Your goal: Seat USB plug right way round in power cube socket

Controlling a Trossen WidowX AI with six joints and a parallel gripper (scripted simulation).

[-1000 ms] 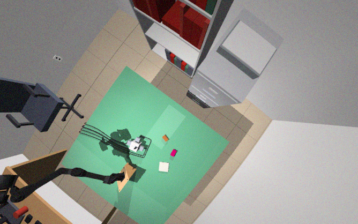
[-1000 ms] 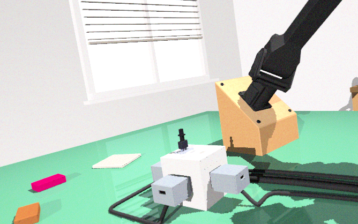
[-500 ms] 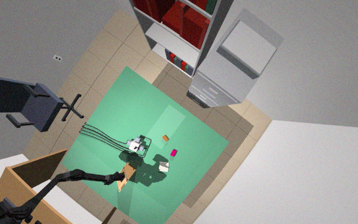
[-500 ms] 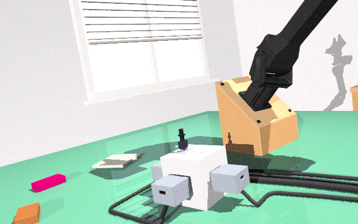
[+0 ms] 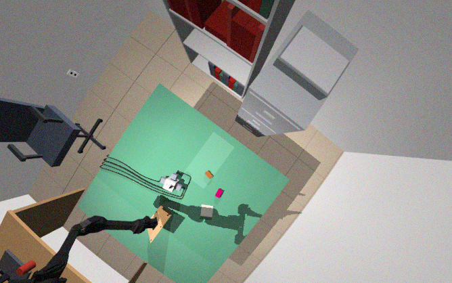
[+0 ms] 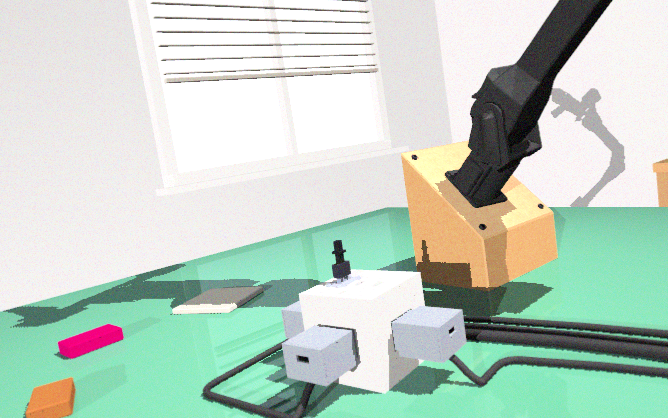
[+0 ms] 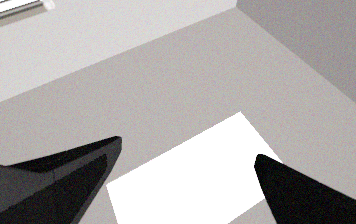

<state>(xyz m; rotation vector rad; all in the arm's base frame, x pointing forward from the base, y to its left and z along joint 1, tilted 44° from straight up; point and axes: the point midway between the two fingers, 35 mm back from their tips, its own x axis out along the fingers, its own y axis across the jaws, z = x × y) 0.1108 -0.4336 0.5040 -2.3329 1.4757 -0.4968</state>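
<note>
The USB plug lies 71 cm below my gripper tip, 19 cm ahead of it and 6 cm to the left of it. The rest, counted from my gripper tip: socket 74 cm below, 19 cm ahead, 6 cm to the left; then white flat card 80 cm below, 28 cm to the right, 18 cm ahead; then orange block 80 cm below, 41 cm ahead, 10 cm to the right.
</note>
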